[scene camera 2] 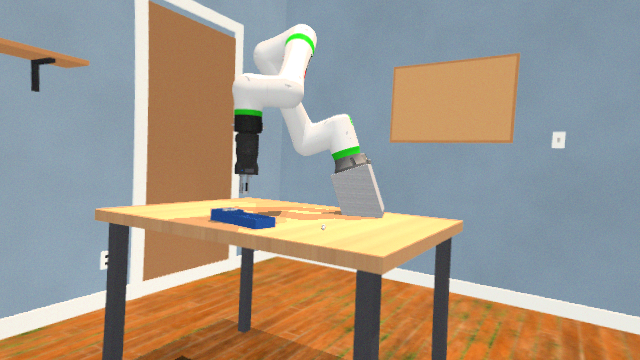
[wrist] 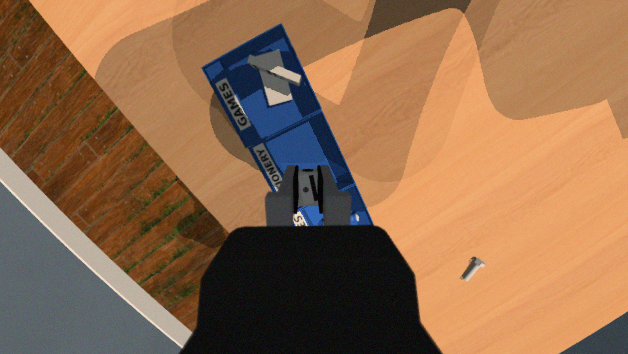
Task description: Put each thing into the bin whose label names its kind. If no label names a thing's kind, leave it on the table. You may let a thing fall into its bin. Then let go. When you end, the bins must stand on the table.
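Frame: origin at the arm's base, x ahead, y left, z up, level; millimetres.
Seen in the pictures: gripper, fingertip midpoint: (scene camera 2: 244, 192) (wrist: 307, 179); arm's base, origin of the base link: (scene camera 2: 351, 169).
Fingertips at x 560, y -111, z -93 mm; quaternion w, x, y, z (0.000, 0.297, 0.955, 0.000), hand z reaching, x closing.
Note:
Pixels of each thing's top centre, then the offset from my fingertips to it. Level surfaces: height alone.
- small grey-white tile, middle of its top: (wrist: 308, 189) 3 mm ahead, 4 mm left, 7 mm up
- GAMES label, middle of its top: (wrist: 233, 104) 27 mm ahead, 86 mm right, 69 mm down
- STATIONERY label, middle of its top: (wrist: 275, 178) 39 mm ahead, 3 mm right, 76 mm down
- third label, middle of its top: (wrist: 310, 240) 52 mm ahead, 80 mm left, 76 mm down
- tilted, middle of its top: (wrist: 274, 68) 25 mm back, 89 mm right, 65 mm down
- metal bolt, middle of its top: (wrist: 476, 273) (scene camera 2: 323, 225) 100 mm back, 268 mm left, 91 mm down
- wooden table, its level: 104 mm down
- small white-ended thing, middle of its top: (wrist: 341, 222) 11 mm ahead, 86 mm left, 87 mm down
My gripper (scene camera 2: 244, 189) (wrist: 307, 179) is shut on a small grey-white tile (wrist: 304, 198) with a dark dot and a black bar, which looks like a domino. It hangs above the blue bins (scene camera 2: 242, 220) (wrist: 295, 126), over the STATIONERY compartment in the wrist view. The GAMES label (wrist: 232, 104) and part of the STATIONERY label (wrist: 267, 165) show. The third label (wrist: 300, 219) is mostly hidden, with "ES" readable. Two pale tiles, one tilted (wrist: 290, 75) and one lower (wrist: 280, 100), overlap in the GAMES compartment. A metal bolt (scene camera 2: 323, 227) (wrist: 471, 269) lies on the table.
The bins stand near an edge of the wooden table (scene camera 2: 415, 227) (wrist: 525, 200). The robot's grey base (scene camera 2: 357, 192) stands toward the back right in the scene view. The arm's shadows cross the table. A small white-ended thing (wrist: 355, 217) shows in the third compartment.

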